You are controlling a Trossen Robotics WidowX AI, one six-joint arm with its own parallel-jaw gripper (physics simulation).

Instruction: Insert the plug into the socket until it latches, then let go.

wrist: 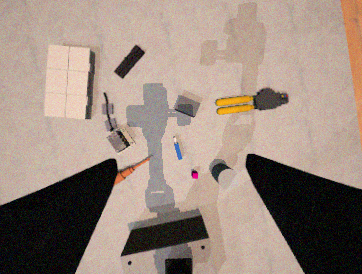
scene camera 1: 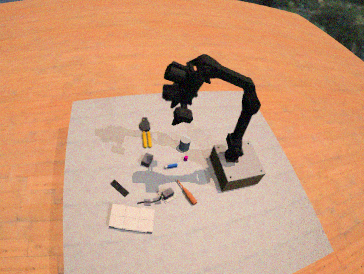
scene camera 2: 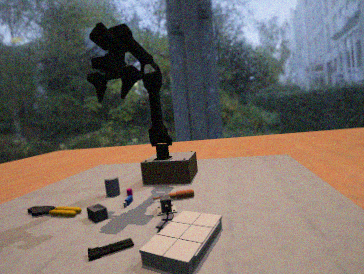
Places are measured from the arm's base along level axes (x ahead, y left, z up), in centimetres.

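Where they show: gripper, fingertip midpoint: (wrist: 182, 162) (scene camera 1: 172, 116) (scene camera 2: 110, 100); arm's base, link origin: (wrist: 178, 271) (scene camera 1: 231, 157) (scene camera 2: 163, 158).
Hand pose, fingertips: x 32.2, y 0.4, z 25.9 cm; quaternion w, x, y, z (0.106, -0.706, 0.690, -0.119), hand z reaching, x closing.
Things, the pixels of their top centre, and the offset from my fingertips. "pt": a spot on its surface instead.
- small dark box-shaped unit, top centre: (wrist: 115, 140) (scene camera 2: 165, 197) (scene camera 1: 167, 192) dx -0.4, dy +15.9, dz -31.9 cm
- thin black cable, surface spot: (scene camera 2: 161, 226) (wrist: 107, 105) (scene camera 1: 145, 202) pt dx +9.6, dy +19.4, dz -35.9 cm
- tiled slab, top centre: (scene camera 2: 185, 230) (wrist: 66, 82) (scene camera 1: 131, 217) dx +15.5, dy +28.8, dz -32.8 cm
- black bar, top centre: (scene camera 2: 110, 244) (wrist: 128, 60) (scene camera 1: 119, 187) dx +22.0, dy +12.9, dz -34.8 cm
- dark cube, top centre: (wrist: 187, 105) (scene camera 2: 96, 207) (scene camera 1: 147, 157) dx +9.0, dy -3.6, dz -32.8 cm
- blue stick, top centre: (wrist: 177, 148) (scene camera 2: 127, 198) dx -3.0, dy -0.7, dz -34.3 cm
- magenta cube, top centre: (wrist: 195, 175) dx -10.9, dy -5.7, dz -33.8 cm
- grey cylinder, top centre: (wrist: 228, 179) (scene camera 2: 111, 178) (scene camera 1: 185, 139) dx -10.7, dy -13.8, dz -29.3 cm
- orange screwdriver, top centre: (wrist: 125, 173) (scene camera 2: 172, 192) (scene camera 1: 186, 190) dx -9.7, dy +13.9, dz -33.6 cm
- yellow-handled pliers, surface spot: (wrist: 235, 103) (scene camera 1: 146, 138) pt dx +9.9, dy -17.8, dz -34.8 cm
A small dark box-shaped unit (scene camera 1: 168, 192) (scene camera 2: 166, 204) (wrist: 118, 141) stands on a pale base plate beside the screwdriver. A thin black cable (scene camera 1: 144, 202) (scene camera 2: 161, 226) (wrist: 106, 101) runs from it towards the tiled slab, with small grey blocks along it. These look like the socket and plug; the frames are too coarse to tell one from the other or how far the plug sits in. My gripper (scene camera 1: 174, 114) (scene camera 2: 112, 99) (wrist: 182, 162) is wide open and empty, pointing down high above the mat. In the wrist view the unit lies beyond the left fingertip.
A tiled slab (scene camera 1: 131, 218) (scene camera 2: 187, 232) (wrist: 68, 82), black bar (scene camera 1: 119, 188) (scene camera 2: 111, 248) (wrist: 129, 61), dark cube (scene camera 1: 147, 159) (scene camera 2: 97, 213), blue stick (wrist: 178, 149), magenta cube (wrist: 195, 174), grey cylinder (scene camera 1: 184, 144) (scene camera 2: 112, 187), orange screwdriver (scene camera 1: 189, 195) (scene camera 2: 182, 193) and yellow-handled pliers (scene camera 1: 146, 139) (wrist: 235, 104) lie around.
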